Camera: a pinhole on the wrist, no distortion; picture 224 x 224 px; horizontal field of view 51.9 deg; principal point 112.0 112.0 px. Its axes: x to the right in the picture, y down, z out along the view. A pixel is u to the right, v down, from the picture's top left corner.
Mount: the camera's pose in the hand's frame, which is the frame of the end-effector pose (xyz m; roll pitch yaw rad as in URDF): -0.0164 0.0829 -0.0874 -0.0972 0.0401 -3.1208
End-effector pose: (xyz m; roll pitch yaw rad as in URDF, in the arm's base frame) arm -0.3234 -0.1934 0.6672 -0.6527 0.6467 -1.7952
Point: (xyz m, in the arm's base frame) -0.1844 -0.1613 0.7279
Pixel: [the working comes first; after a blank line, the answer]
In the camera's frame: 0.0625 -0.0310 0.1745

194.5 71.2
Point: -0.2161 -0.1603 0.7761
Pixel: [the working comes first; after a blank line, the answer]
In the camera's frame: 0.0872 0.0171 0.1949

214.9 132.2
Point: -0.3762 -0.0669 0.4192
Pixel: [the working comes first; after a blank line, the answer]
In the camera's frame: -0.0701 0.0037 -0.1750

behind the camera
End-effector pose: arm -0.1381 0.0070 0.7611 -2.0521 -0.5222 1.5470
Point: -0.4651 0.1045 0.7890
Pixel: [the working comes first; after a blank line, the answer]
In the camera's frame: -0.1190 0.1810 0.4037

44.2 215.2
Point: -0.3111 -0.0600 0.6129
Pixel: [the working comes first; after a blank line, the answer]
In the camera's frame: 0.1094 0.0491 0.2931

197.9 150.6
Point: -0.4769 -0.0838 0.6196
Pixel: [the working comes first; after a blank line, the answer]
In the camera's frame: 0.1265 0.1287 0.4396

178.2 179.4
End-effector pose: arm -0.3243 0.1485 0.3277 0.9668 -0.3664 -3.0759
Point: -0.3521 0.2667 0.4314
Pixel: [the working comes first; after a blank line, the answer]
In the camera's frame: -0.0800 0.0555 0.2404

35.4 165.2
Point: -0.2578 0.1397 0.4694
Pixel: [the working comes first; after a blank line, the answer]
In the camera's frame: -0.0135 -0.0685 0.1588

92.5 12.8
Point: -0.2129 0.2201 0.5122
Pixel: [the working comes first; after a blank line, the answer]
In the camera's frame: 0.0140 -0.0823 0.2556

124.6 37.9
